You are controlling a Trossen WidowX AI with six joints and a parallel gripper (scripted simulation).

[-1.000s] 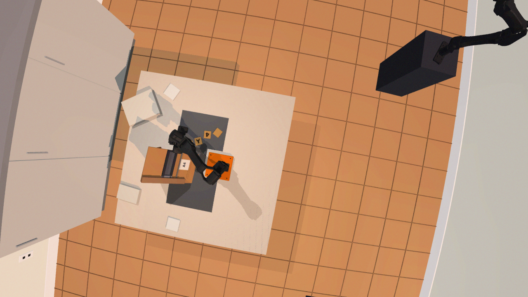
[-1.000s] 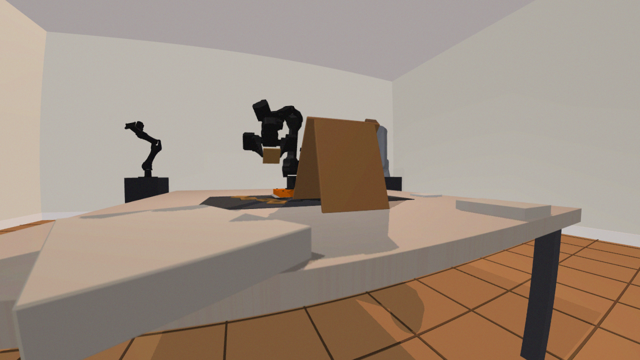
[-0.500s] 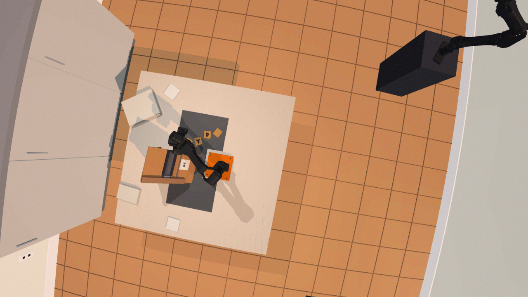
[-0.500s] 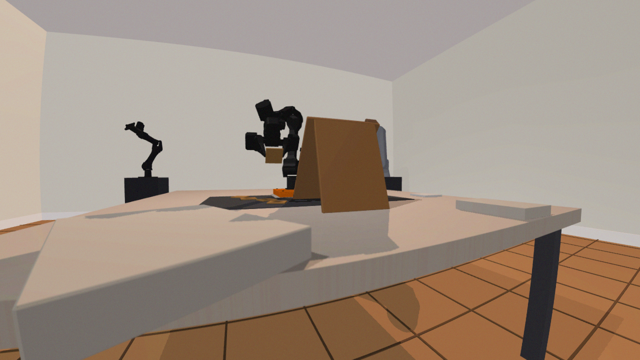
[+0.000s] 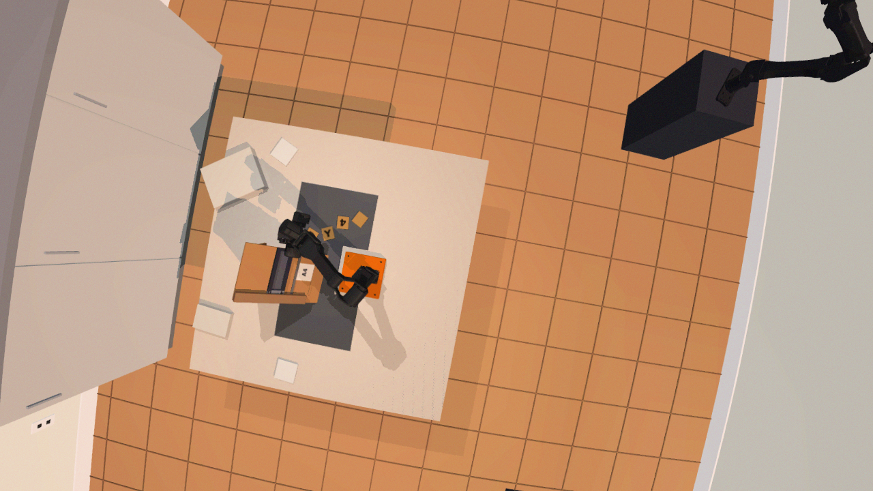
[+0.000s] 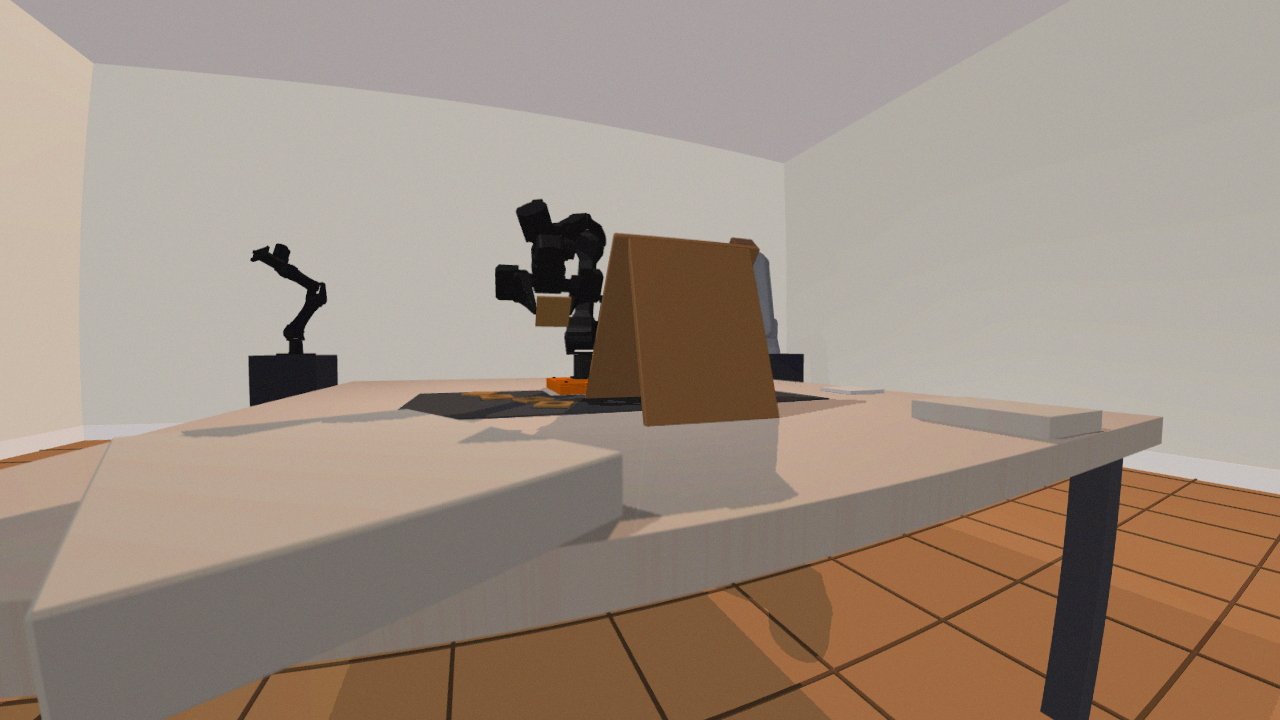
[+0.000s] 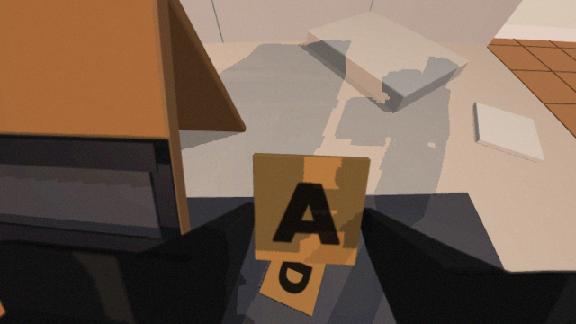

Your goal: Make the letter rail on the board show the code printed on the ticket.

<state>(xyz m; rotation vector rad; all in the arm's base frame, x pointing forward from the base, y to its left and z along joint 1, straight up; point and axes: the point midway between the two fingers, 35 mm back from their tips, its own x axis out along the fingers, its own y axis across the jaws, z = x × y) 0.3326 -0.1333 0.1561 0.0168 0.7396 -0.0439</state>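
Now: gripper tip 6 cm past the white ticket, 17 cm to the right of it and 8 cm above it. From my gripper tip the other things lie so: tile marked d 2 cm behind, 1 cm to the left, 15 cm below; tile marked y 10 cm behind, 2 cm to the right, 15 cm below; blank tile 24 cm behind, 12 cm to the right, 15 cm below.
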